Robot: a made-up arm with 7 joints.
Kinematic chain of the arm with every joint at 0, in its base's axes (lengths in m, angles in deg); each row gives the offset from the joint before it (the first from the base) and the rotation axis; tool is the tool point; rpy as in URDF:
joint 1: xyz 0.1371 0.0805 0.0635 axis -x
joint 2: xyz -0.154 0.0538 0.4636 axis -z
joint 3: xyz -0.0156 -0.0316 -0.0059 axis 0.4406 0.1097 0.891
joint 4: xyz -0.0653 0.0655 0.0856 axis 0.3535 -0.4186 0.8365
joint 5: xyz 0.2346 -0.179 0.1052 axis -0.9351 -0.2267 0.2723
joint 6: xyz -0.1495 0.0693 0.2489 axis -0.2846 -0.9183 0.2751
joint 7: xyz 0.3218 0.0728 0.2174 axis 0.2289 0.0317 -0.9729
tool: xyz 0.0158 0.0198 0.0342 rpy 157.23 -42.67 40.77
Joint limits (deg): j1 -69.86..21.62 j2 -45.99..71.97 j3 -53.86..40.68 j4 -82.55..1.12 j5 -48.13..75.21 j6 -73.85..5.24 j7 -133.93..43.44
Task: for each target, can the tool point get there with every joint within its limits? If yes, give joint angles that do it. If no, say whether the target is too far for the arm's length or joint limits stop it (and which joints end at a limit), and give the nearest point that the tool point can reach.
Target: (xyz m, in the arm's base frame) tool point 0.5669 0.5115 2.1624
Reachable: no: too far | nearest point 0.2712 0.3343 1.2997 | short by 0.929 m
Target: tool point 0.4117 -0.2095 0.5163
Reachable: yes | joints -38.55 -11.64 18.72 -75.02 51.31 -23.06 -10.80
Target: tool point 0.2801 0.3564 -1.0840
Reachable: no: joint limits stop it (at a limit: joint 1, joint 4, joint 5, joint 6) | nearest point 0.0688 -0.3291 -0.0474 | short by 1.261 m
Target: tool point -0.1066 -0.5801 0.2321
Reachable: yes | joints -43.81 51.50 16.85 -70.10 41.17 -64.19 -3.68
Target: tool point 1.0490 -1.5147 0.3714
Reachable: no: too far | nearest point 0.5924 -0.9858 0.2844 | short by 0.704 m
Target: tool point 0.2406 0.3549 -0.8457
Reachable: no: joint limits stop it (at a limit: joint 1, joint 4, joint 5, joint 6) | nearest point 0.0755 -0.3232 -0.0417 | short by 1.065 m
